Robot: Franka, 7 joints.
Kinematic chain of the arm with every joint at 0, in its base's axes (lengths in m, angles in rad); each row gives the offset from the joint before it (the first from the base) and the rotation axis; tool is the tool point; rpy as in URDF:
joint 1: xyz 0 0 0.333 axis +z
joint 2: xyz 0 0 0 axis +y
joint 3: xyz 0 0 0.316 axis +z
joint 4: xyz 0.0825 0 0 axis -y
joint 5: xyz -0.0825 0 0.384 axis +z
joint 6: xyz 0 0 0 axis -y
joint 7: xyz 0.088 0 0 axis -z
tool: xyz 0 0 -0.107 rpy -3.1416 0 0
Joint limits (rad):
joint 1: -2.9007..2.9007
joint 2: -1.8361..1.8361
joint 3: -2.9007..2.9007
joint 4: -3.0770..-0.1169
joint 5: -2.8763..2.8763
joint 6: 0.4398..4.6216
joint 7: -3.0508..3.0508
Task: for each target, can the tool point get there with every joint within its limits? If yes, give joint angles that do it. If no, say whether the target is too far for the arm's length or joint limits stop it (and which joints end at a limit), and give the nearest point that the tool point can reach.
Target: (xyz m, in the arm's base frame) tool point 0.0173 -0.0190 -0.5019
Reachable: no: joint limits stop it (at a limit: joint 2) | nearest point 0.0628 -0.0689 -0.3256 | short by 0.189 m
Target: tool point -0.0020 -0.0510 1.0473
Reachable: yes | joints -0.8235 -0.4483 0.3092 -0.8493 1.5830 4.0487 0.7203
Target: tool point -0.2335 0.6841 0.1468
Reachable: yes | joints -1.4128 -1.3662 -2.4252 -0.9750 -2.0568 0.9657 2.0184
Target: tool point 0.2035 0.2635 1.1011
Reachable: yes | joints 0.2788 -0.1444 0.5003 -0.8832 0.4783 2.5663 -0.2240
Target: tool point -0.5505 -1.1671 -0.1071
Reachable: no: too far | nearest point -0.3464 -0.7344 0.0561 | short by 0.506 m
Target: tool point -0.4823 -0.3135 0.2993
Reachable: yes | joints 1.3386 -0.9923 2.4087 -1.5926 -1.1180 0.8025 -1.2972
